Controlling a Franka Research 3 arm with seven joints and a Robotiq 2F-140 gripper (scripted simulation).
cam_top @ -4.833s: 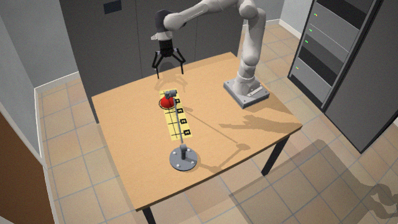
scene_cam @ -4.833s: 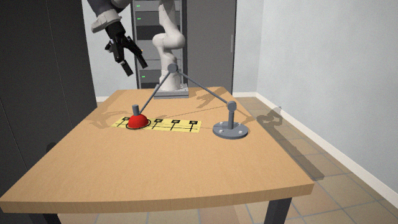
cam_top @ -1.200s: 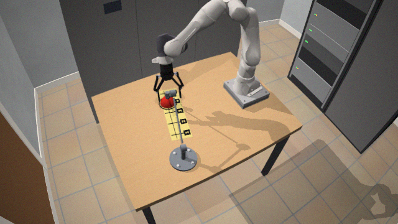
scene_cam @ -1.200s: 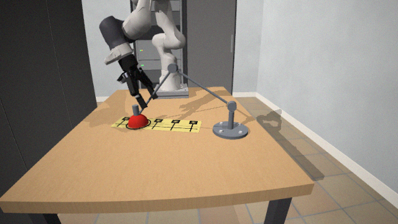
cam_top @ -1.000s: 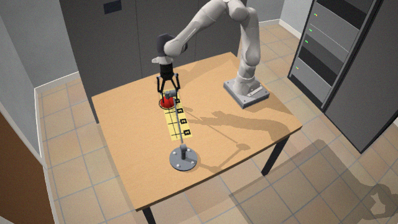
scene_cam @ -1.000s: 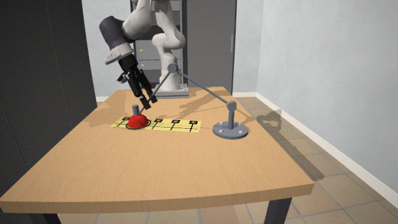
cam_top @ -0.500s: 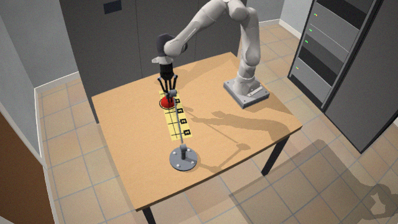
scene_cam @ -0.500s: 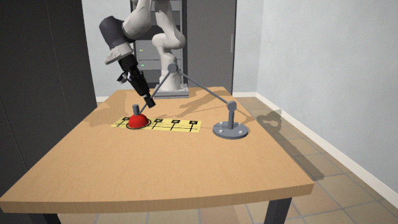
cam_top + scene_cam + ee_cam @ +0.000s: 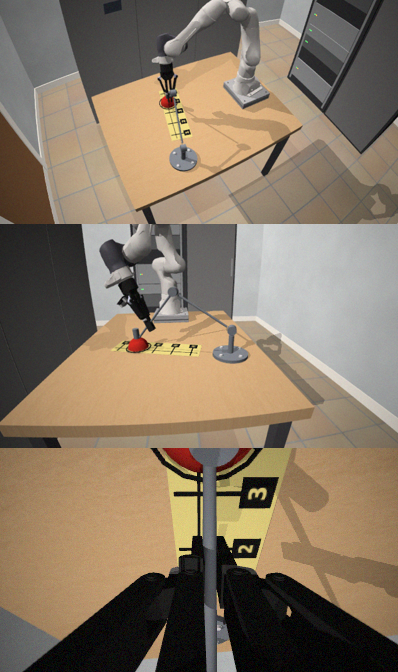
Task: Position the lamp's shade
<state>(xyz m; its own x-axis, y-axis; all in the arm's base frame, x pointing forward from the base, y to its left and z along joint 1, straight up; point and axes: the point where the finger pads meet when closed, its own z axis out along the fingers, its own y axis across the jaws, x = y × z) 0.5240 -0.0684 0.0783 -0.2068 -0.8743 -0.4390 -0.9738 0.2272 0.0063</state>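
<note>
Now: hand 130 mm above the yellow numbered strip, 20 mm to the right of it and 20 mm past it. Also, from my hand: grey round foot 360 mm to the left, 100 mm below, 90 mm ahead.
</note>
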